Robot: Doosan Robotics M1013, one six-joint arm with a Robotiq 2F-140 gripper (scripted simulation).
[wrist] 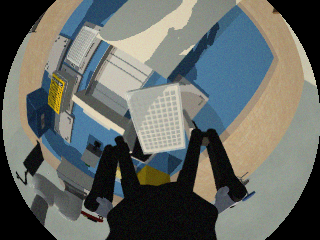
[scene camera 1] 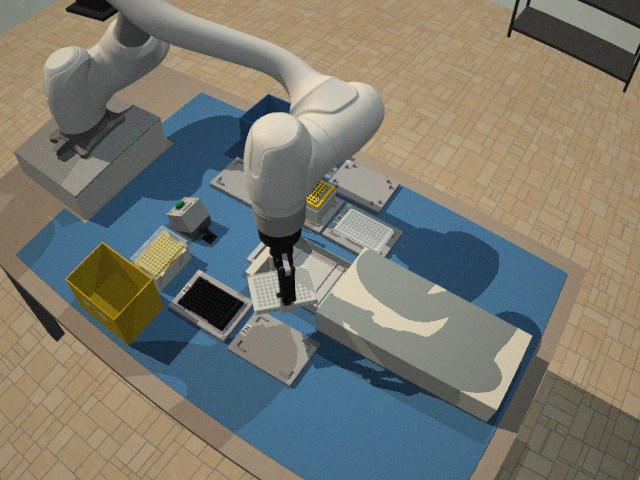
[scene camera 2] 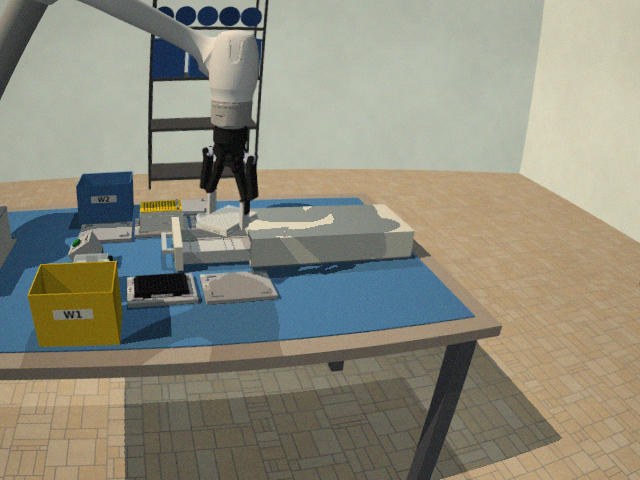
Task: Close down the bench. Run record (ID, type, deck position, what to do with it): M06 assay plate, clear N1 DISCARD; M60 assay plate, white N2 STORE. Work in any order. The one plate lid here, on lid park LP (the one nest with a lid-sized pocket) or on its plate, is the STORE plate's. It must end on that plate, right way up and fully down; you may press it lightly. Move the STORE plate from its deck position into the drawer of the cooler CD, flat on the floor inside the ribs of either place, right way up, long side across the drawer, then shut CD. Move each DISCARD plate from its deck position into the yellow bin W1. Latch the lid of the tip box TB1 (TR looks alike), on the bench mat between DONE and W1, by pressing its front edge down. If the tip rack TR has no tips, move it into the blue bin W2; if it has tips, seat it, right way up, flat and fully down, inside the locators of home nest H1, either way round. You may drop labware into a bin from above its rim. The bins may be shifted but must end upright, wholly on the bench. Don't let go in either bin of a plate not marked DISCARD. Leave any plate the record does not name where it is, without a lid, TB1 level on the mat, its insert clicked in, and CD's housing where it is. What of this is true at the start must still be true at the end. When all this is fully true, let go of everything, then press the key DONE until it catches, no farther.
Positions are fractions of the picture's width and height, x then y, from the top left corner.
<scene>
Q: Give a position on a black plate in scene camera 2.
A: At 0.27, 0.59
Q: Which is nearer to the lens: the tip rack TR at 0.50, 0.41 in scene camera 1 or the blue bin W2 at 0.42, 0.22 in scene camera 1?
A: The tip rack TR.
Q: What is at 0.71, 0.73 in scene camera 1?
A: A cooler CD.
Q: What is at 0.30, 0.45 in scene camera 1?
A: A done key box.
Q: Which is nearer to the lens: the black plate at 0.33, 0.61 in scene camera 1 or the blue bin W2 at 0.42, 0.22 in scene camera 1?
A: The black plate.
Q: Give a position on a yellow bin W1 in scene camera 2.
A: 0.15, 0.66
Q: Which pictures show the tip rack TR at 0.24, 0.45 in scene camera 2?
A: The wrist view, scene camera 1 and scene camera 2: all of them.
</scene>
